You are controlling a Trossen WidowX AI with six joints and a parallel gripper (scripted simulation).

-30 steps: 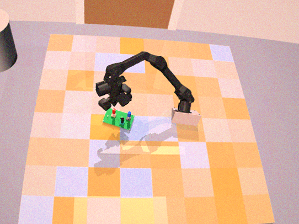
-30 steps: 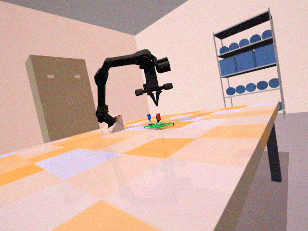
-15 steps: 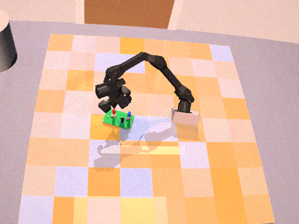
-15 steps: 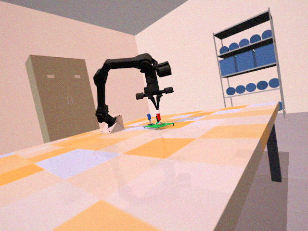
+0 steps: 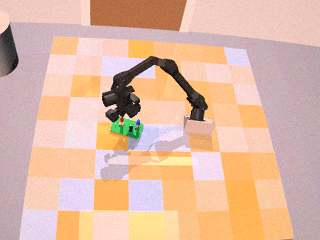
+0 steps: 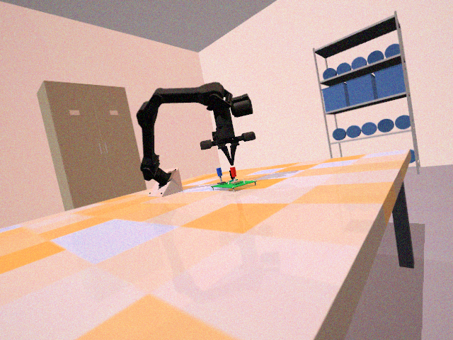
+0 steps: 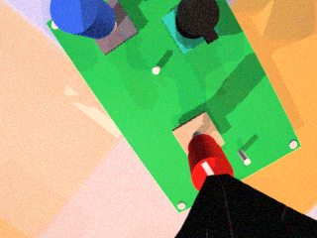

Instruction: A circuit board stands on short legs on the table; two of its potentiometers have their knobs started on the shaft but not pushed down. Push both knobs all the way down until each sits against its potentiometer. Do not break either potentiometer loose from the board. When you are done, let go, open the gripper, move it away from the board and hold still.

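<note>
My gripper tip is 20 mm above the red knob. The rest, counted from my gripper tip: black knob 50 mm to the left, 50 mm behind, 30 mm below.
</note>
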